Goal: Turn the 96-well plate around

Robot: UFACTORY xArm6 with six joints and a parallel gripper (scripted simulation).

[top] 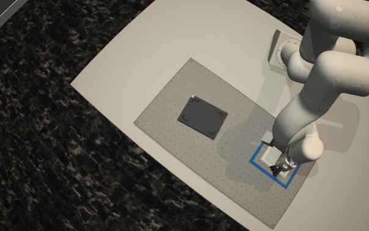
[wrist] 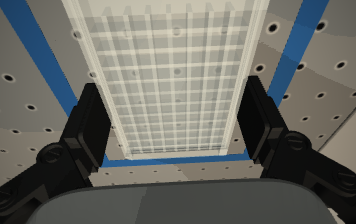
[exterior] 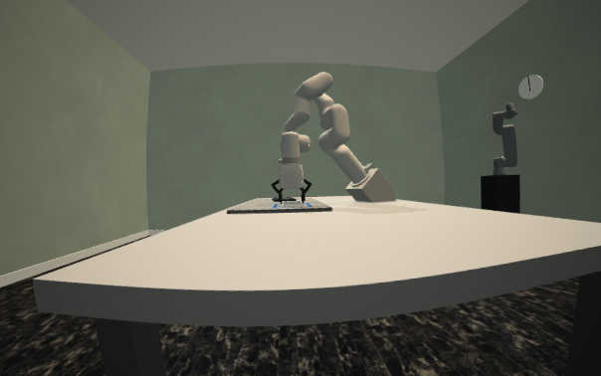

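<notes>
Now: hand 10 mm above the 96-well plate. Round my hand: small A1 mark (130 mm ahead, 410 mm to the right, 10 mm below); dark plate nest N1 (150 mm ahead, 320 mm to the right, 10 mm below).
</notes>
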